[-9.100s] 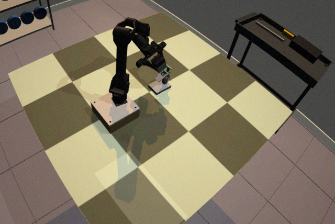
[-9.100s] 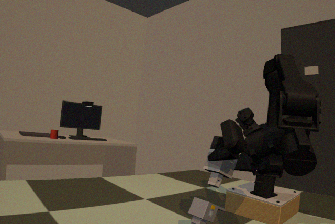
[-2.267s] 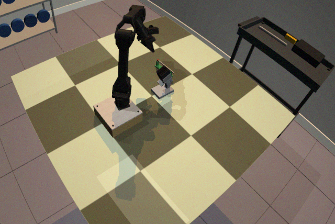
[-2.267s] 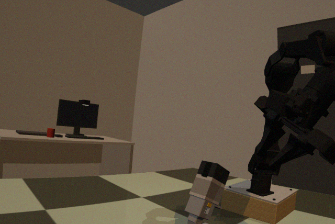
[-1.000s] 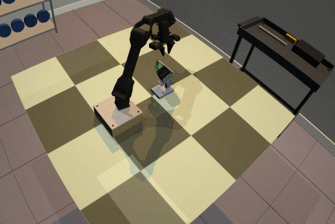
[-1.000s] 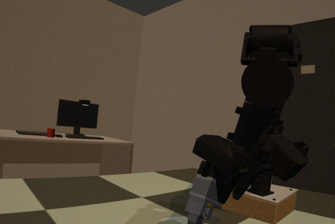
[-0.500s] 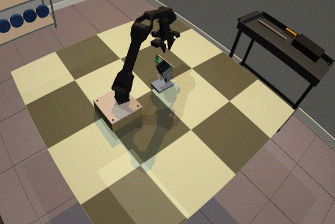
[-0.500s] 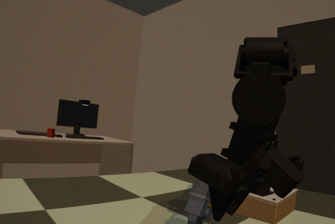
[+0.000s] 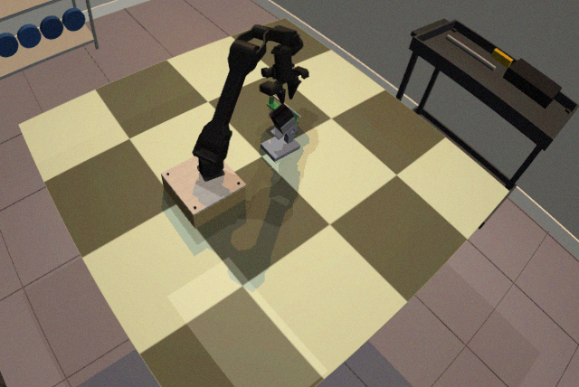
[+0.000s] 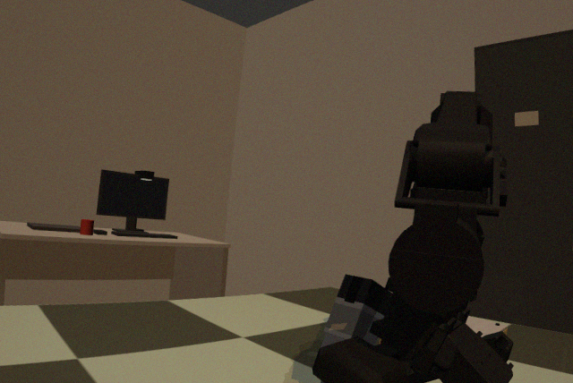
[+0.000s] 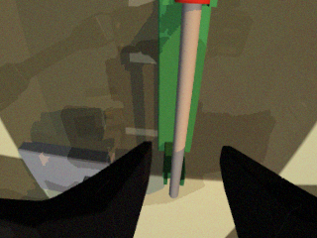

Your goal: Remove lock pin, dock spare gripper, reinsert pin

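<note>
The green strip is 10 mm behind my gripper tip, 10 mm to the left of it and 40 mm below it. The rest, counted from my gripper tip: mount block 90 mm behind, 130 mm to the right, 10 mm below; then spare gripper 100 mm behind, 140 mm to the right, 60 mm above.
</note>
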